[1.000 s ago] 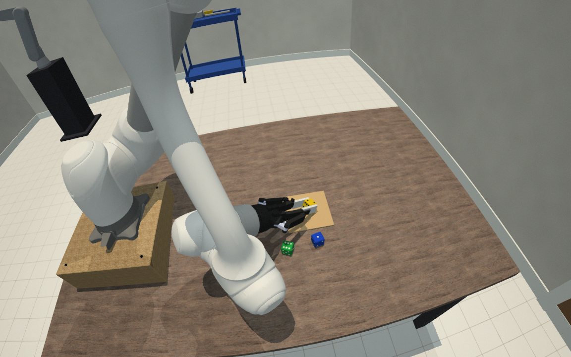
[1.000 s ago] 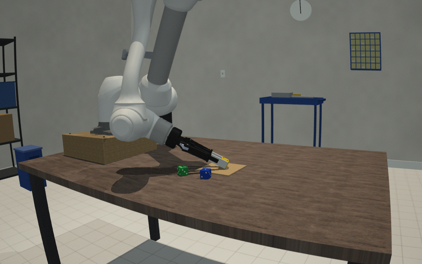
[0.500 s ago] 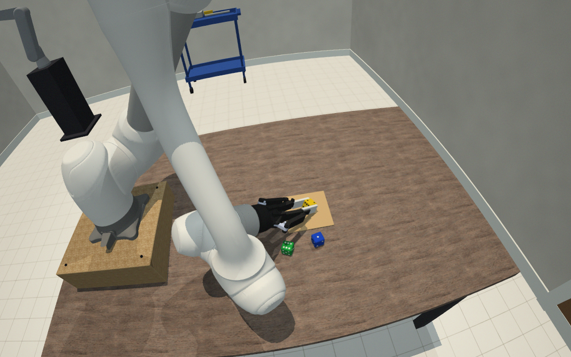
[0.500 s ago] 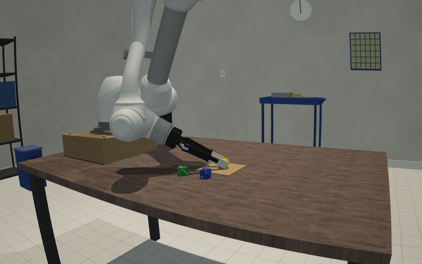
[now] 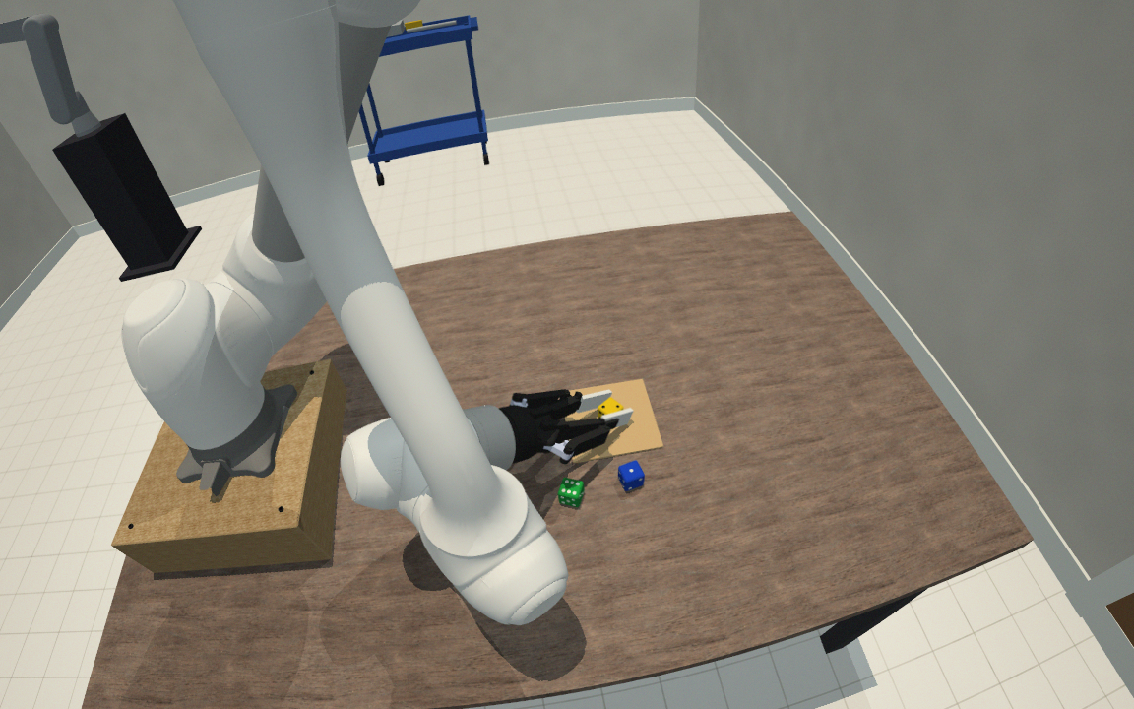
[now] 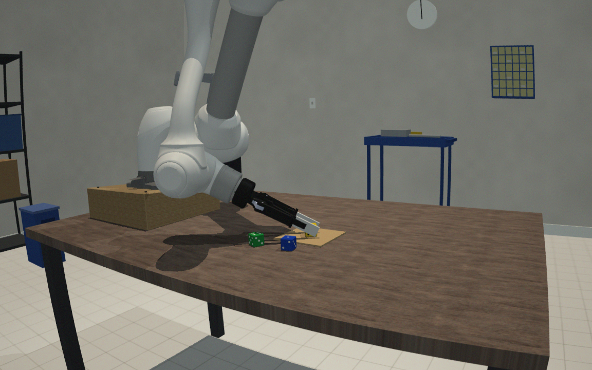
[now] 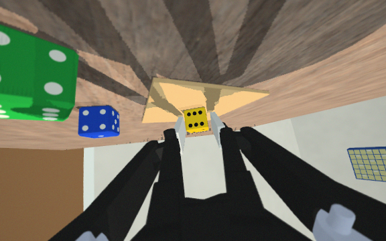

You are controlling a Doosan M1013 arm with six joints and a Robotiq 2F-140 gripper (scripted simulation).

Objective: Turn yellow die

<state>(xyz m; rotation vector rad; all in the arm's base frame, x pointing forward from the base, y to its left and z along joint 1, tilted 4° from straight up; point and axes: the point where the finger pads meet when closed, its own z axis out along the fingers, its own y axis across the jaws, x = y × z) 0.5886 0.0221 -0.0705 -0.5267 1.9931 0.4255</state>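
My gripper is now 1 cm short of the yellow die, 1 cm to the right of it and 1 cm above it. From my hand the other things lie so: mat 1 cm ahead, 1 cm to the left, 3 cm below; green die 7 cm behind, 13 cm to the right, 2 cm below; blue die 2 cm ahead, 11 cm to the right, 2 cm below.
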